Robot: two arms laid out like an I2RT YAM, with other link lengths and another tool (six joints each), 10 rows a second.
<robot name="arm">
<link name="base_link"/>
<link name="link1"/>
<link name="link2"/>
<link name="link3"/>
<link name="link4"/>
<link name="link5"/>
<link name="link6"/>
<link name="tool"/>
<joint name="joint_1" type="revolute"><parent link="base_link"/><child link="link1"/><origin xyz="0 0 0.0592" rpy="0 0 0"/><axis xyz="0 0 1"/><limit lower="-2.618" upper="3.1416"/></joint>
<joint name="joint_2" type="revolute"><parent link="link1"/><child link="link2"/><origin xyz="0.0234 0.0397 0.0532" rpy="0 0 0"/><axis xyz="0 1 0"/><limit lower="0" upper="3.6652"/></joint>
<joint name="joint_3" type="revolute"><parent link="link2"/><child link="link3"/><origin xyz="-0.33 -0.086 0" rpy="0 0 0"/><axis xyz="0 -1 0"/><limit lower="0" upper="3.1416"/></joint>
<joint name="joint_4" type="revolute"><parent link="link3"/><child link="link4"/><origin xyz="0.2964 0.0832 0.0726" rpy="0 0 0"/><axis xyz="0 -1 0"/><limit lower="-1.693" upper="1.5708"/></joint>
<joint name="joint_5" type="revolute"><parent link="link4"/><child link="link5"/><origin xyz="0.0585 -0.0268 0.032" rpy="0 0 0"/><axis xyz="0 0 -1"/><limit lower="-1.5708" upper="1.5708"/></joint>
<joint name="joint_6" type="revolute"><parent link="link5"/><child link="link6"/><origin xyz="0.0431 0 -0.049" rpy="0 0 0"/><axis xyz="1 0 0"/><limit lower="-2.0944" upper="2.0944"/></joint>
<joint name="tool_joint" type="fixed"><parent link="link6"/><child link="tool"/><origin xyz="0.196 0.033 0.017" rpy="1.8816 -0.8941 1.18"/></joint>
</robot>
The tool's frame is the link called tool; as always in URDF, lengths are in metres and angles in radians.
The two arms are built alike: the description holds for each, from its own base.
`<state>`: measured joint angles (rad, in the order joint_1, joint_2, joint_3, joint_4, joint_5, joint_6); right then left.
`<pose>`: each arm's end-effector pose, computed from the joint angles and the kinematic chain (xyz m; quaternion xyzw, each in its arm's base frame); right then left.
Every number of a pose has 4 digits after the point. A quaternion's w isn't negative.
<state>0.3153 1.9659 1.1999 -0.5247 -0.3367 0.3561 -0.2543 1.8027 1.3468 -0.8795 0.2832 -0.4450</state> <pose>0.4410 0.2624 0.0015 -0.9355 -0.3279 -0.0227 0.1297 0.4317 -0.1340 0.0743 0.9004 0.3564 -0.1047 0.2265</pose>
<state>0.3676 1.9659 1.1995 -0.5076 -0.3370 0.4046 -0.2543 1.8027 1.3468 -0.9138 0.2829 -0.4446</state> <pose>0.4323 0.2860 0.0029 -0.9333 -0.3314 -0.0224 0.1364 0.4219 -0.1314 0.0727 0.8996 0.3604 -0.1180 0.2165</pose>
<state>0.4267 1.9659 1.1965 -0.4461 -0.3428 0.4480 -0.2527 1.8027 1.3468 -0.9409 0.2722 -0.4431</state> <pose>0.4288 0.3175 0.0084 -0.9266 -0.3436 -0.0421 0.1470 0.4151 -0.1262 0.0713 0.8996 0.3648 -0.1250 0.2048</pose>
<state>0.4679 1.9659 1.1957 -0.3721 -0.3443 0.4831 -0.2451 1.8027 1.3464 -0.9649 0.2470 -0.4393</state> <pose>0.4326 0.3428 0.0169 -0.9203 -0.3514 -0.0708 0.1568 0.4107 -0.1155 0.0697 0.9001 0.3720 -0.1260 0.1885</pose>
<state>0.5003 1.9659 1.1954 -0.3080 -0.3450 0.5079 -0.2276 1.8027 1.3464 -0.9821 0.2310 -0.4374</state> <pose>0.4355 0.3638 0.0255 -0.9135 -0.3588 -0.0963 0.1658 0.4086 -0.1034 0.0690 0.8977 0.3824 -0.1263 0.1785</pose>
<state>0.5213 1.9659 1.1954 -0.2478 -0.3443 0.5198 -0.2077 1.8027 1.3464 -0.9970 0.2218 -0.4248</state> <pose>0.4404 0.3796 0.0345 -0.9063 -0.3660 -0.1224 0.1725 0.4072 -0.0923 0.0685 0.8966 0.3880 -0.1273 0.1714</pose>
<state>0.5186 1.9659 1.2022 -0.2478 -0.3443 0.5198 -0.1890 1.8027 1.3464 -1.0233 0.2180 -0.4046</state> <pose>0.4437 0.3797 0.0373 -0.9061 -0.3651 -0.1259 0.1727 0.4020 -0.0825 0.0681 0.8962 0.3902 -0.1345 0.1629</pose>
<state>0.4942 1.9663 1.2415 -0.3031 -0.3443 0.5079 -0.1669 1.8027 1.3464 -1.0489 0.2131 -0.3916</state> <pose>0.4543 0.3699 0.0451 -0.9102 -0.3584 -0.1215 0.1682 0.3968 -0.0712 0.0679 0.8936 0.3969 -0.1413 0.1550</pose>
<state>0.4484 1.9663 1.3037 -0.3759 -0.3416 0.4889 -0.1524 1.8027 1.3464 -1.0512 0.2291 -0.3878</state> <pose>0.4758 0.3511 0.0603 -0.9167 -0.3447 -0.1227 0.1605 0.3966 -0.0692 0.0681 0.8901 0.4005 -0.1454 0.1617</pose>
